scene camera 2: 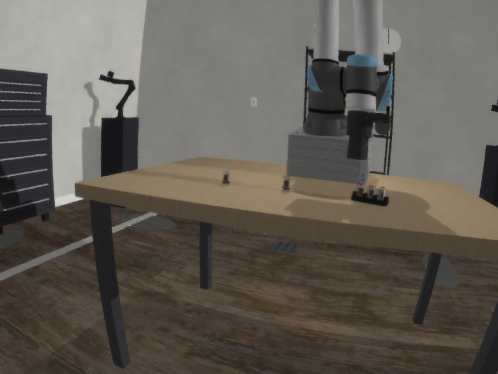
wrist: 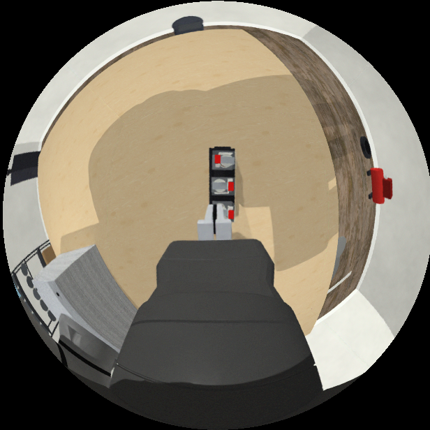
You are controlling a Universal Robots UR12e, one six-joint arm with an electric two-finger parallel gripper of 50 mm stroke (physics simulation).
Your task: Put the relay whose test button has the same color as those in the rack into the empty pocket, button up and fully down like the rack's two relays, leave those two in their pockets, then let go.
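Frame: origin at the arm's base, x right, y ahead, z up, level; millimetres.
Seen in the pictures: gripper, fingertip midpoint: [scene camera 2: 363, 182]; arm's base, origin of the base link: [scene camera 2: 326, 131].
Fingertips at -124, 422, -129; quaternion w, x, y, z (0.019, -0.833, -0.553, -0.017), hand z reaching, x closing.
Observation:
Pixels of each thing's top centre, then the offset from my fingertips to it, as dx, dy, dz. Level surfaces: height alone.
- black rack, middle of its top: [scene camera 2: 370, 194] -23, +22, -27
- middle relay, middle of its top: [scene camera 2: 372, 185] -24, +22, -1
- relay with an orange button, middle of its top: [scene camera 2: 286, 176] +226, -25, -6
- greenish button, middle of its top: [scene camera 2: 226, 170] +413, -28, -6
- wooden table, its level: dz -50
A black rack [scene camera 2: 370, 200] [wrist: 222, 173] holds three upright relays with red test buttons on top, one per pocket: an end relay [scene camera 2: 382, 193] [wrist: 226, 160], a middle relay [scene camera 2: 371, 191] [wrist: 220, 186], and an end relay [scene camera 2: 360, 190] [wrist: 228, 205] partly hidden by the fingers in the wrist view. Their tops look about level; how fully each is seated is too small to tell. My gripper [scene camera 2: 363, 181] [wrist: 215, 213] is shut and empty, its fingertips above that last relay. A relay with an orange button [scene camera 2: 286, 183] and one with a greenish button [scene camera 2: 226, 177] stand upright on the table.
The wooden table [scene camera 2: 165, 187] [wrist: 150, 125] carries the rack and both loose relays. The grey robot pedestal [scene camera 2: 320, 157] [wrist: 95, 280] stands behind the rack in the scene view. A dark drawer cabinet [scene camera 2: 25, 160] stands at the far left.

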